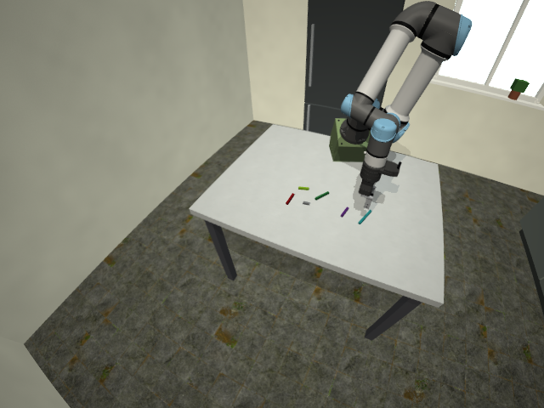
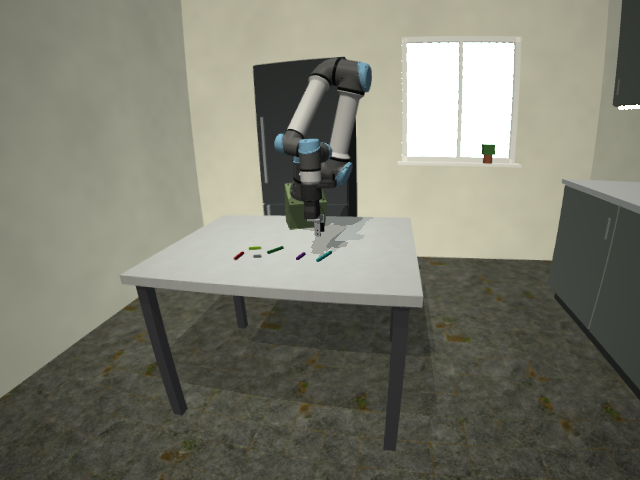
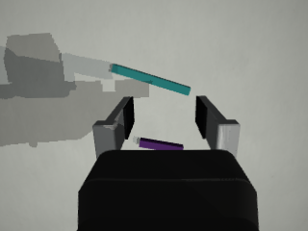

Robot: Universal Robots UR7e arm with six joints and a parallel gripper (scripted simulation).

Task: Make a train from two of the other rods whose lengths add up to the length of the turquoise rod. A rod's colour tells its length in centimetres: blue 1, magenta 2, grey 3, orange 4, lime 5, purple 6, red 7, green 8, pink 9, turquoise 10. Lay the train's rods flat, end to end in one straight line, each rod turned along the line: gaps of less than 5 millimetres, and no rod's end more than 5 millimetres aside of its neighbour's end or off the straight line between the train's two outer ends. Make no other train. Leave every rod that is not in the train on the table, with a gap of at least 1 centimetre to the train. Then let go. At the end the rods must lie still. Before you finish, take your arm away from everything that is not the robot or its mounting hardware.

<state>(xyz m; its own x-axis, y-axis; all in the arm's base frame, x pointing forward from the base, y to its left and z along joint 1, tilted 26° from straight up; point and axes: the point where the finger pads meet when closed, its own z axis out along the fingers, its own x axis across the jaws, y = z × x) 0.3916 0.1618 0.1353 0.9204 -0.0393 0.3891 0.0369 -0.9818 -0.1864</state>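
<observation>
Right now my hand is 25 cm to the left of the grey rod, 11 cm above it and 3 cm short of it. From my hand the other things lie so: green rod: 21 cm to the right, 11 cm below, 5 cm behind; turquoise rod: 11 cm below, 2 cm behind, 1 cm to the left; purple rod: 11 cm below, 8 cm to the right.
</observation>
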